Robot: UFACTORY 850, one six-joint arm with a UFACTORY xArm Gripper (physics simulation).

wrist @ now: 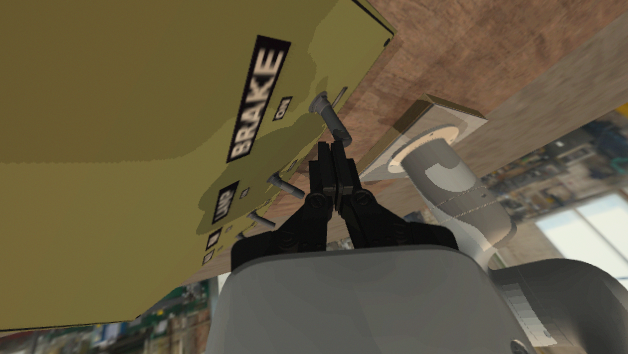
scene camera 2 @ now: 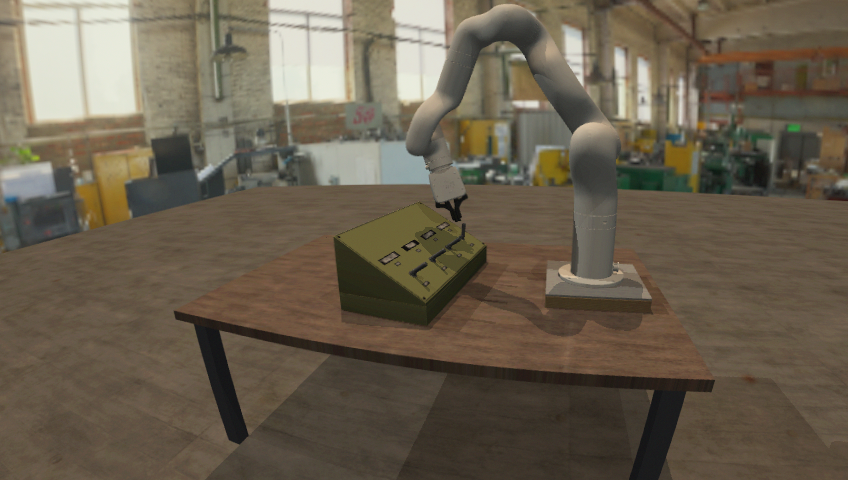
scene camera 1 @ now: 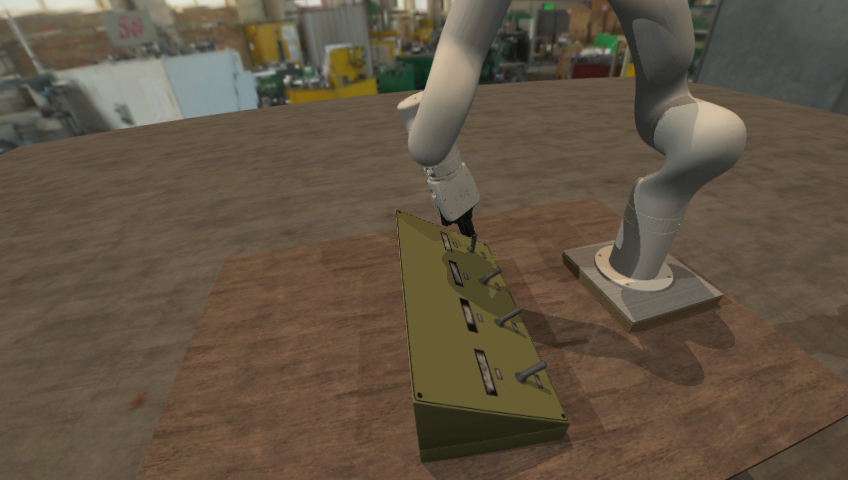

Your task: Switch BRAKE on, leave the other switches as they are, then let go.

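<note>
The olive switch panel [scene camera 1: 431, 333] [scene camera 2: 383, 234] [wrist: 100, 100] carries a row of grey levers. The BRAKE label [wrist: 258, 100] and its ON mark [wrist: 282, 108] show in the wrist view. The BRAKE lever [scene camera 1: 472, 244] [scene camera 2: 463, 231] [wrist: 334, 120] is the farthest in the scene views and stands more upright than the others. The LAMP lever [scene camera 1: 490, 275] [scene camera 2: 455, 243] [wrist: 287, 185] leans away from its ON mark. My gripper [scene camera 1: 469, 233] [scene camera 2: 457, 219] [wrist: 328, 156] is shut and empty, its fingertips at the BRAKE lever's tip; contact cannot be told.
Two more levers [scene camera 1: 507, 317] [scene camera 1: 530, 371] lean away from their labels, toward the panel's low edge. The panel stands on a brown wooden table [scene camera 1: 279, 309] [scene camera 2: 285, 321]. The arm's base plate [scene camera 1: 630, 306] [scene camera 2: 598, 291] [wrist: 400, 127] is beyond the low edge.
</note>
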